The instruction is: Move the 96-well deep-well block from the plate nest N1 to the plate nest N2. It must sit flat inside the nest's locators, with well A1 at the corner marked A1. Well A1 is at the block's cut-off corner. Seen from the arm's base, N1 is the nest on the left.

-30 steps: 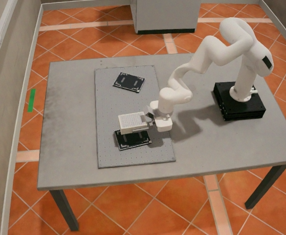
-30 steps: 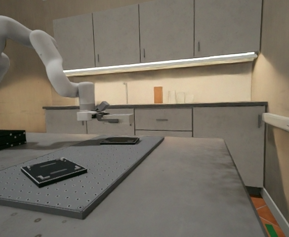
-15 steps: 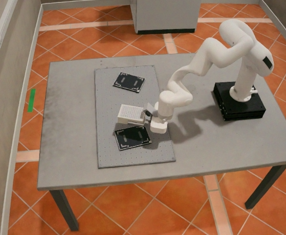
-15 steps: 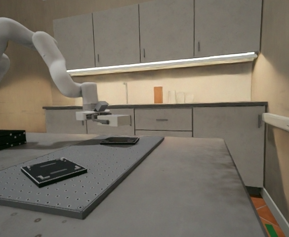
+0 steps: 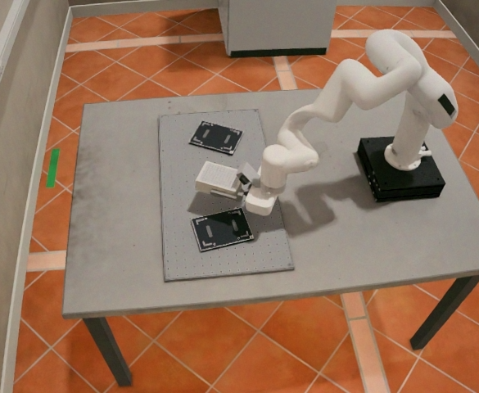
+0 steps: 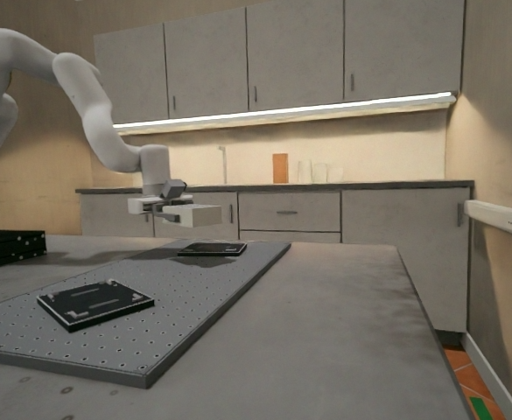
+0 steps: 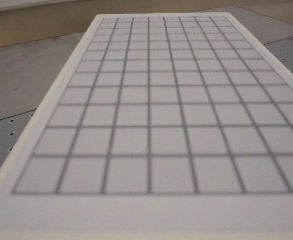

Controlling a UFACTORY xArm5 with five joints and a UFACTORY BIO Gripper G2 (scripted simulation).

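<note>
My gripper is now 300 mm to the left of the black plate nest N2 and 100 mm above it. Round my hand: black plate nest N1: 100 mm to the left, 100 mm below, 10 mm ahead; then white 96-well deep-well block: 10 mm ahead.
</note>
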